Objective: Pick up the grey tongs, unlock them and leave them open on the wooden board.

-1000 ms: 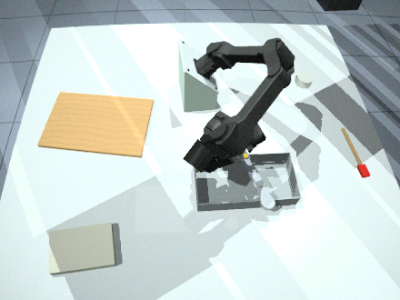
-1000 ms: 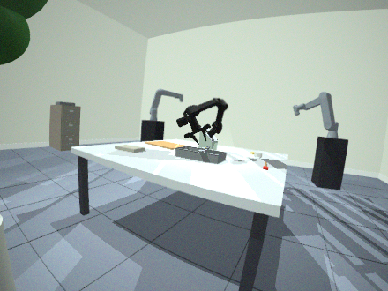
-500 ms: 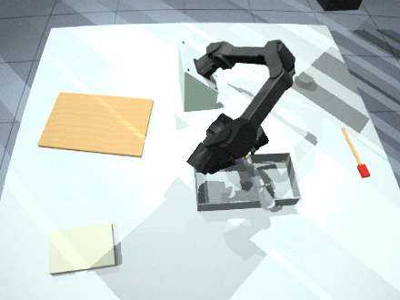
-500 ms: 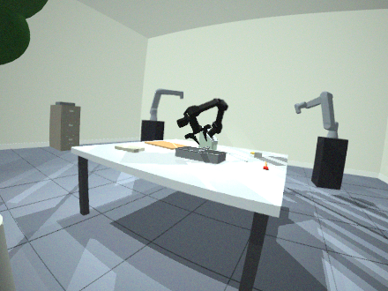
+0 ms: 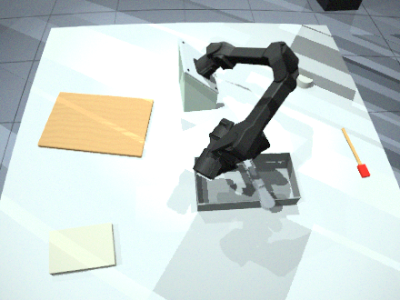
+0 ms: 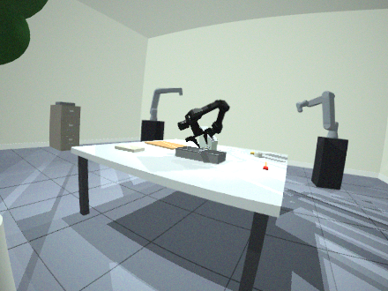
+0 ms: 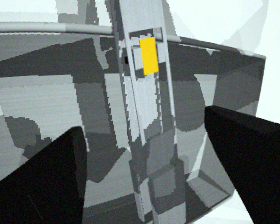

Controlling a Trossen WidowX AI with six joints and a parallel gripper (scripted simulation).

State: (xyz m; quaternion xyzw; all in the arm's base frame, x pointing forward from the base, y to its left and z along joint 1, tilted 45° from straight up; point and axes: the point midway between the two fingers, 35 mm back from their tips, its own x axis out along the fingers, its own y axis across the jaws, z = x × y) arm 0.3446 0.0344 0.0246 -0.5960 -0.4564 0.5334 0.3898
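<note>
Now: gripper tip 30 mm past the yellow lock piece, 10 mm to the right of it and 10 mm above it. Also, from my gripper tip: grey roasting tin: 40 mm ahead, 50 mm below; small white cylinder: 340 mm behind, 360 mm to the left, 60 mm below; wooden board: 290 mm behind, 440 mm to the right, 70 mm below.
</note>
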